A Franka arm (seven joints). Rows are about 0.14 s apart.
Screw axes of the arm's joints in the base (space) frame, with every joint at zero. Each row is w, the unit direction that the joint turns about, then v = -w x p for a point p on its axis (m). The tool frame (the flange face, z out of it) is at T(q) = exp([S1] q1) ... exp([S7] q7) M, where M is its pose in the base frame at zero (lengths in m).
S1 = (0, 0, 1, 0.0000, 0.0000, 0.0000)
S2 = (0, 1, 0, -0.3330, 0.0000, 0.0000)
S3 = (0, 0, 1, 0.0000, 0.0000, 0.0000)
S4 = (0, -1, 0, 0.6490, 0.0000, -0.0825)
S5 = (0, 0, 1, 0.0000, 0.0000, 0.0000)
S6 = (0, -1, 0, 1.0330, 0.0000, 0.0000)
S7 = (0, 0, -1, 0.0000, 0.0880, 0.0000)
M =
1 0 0 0.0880
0 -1 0 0.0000
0 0 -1 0.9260
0 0 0 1
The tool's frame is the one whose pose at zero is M.
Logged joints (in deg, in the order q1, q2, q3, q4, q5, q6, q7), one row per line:
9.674, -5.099, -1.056, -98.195, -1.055, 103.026, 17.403
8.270, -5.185, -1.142, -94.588, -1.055, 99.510, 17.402
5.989, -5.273, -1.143, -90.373, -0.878, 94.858, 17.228
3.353, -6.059, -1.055, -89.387, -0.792, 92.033, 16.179
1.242, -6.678, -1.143, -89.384, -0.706, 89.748, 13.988
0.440, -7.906, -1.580, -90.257, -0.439, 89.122, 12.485
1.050, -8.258, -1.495, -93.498, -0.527, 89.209, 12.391
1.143, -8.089, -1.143, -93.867, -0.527, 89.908, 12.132
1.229, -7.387, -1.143, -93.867, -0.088, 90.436, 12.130
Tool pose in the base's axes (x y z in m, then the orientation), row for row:
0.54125, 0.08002, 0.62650, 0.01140, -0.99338, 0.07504, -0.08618
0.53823, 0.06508, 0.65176, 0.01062, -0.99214, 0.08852, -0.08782
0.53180, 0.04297, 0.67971, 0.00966, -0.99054, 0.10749, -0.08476
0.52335, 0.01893, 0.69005, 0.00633, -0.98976, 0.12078, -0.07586
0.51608, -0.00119, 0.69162, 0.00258, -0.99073, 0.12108, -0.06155
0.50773, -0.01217, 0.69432, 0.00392, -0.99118, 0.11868, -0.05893
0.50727, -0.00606, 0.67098, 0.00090, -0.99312, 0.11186, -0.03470
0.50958, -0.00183, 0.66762, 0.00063, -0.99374, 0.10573, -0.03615
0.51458, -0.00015, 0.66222, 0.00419, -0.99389, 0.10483, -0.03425
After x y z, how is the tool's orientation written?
As a quaternion, w x y z.
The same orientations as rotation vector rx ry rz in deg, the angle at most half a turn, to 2 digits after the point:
-177.52, 13.41, -15.40
-177.39, 15.83, -15.70
-177.21, 19.23, -15.16
-177.44, 21.65, -13.60
-178.04, 21.76, -11.06
-177.97, 21.31, -10.58
-178.66, 20.12, -6.24
-178.80, 19.02, -6.50
-178.42, 18.82, -6.15

